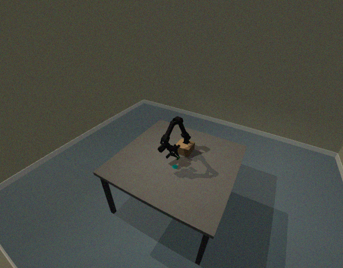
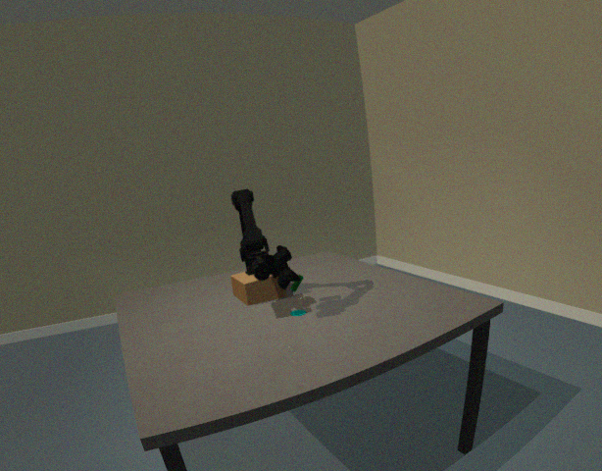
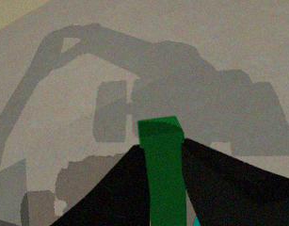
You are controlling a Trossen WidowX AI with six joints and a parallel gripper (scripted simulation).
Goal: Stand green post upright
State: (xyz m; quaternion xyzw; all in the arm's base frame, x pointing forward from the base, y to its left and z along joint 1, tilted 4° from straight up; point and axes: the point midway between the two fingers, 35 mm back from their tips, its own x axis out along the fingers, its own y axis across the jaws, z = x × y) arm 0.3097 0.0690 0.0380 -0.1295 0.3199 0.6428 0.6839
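Right now my gripper tip is 20 mm short of the cyan circle, 30 mm to the left of it and 130 mm above it. From my gripper tip the other things lie so: green post 10 mm behind, 10 mm to the right, 20 mm below.
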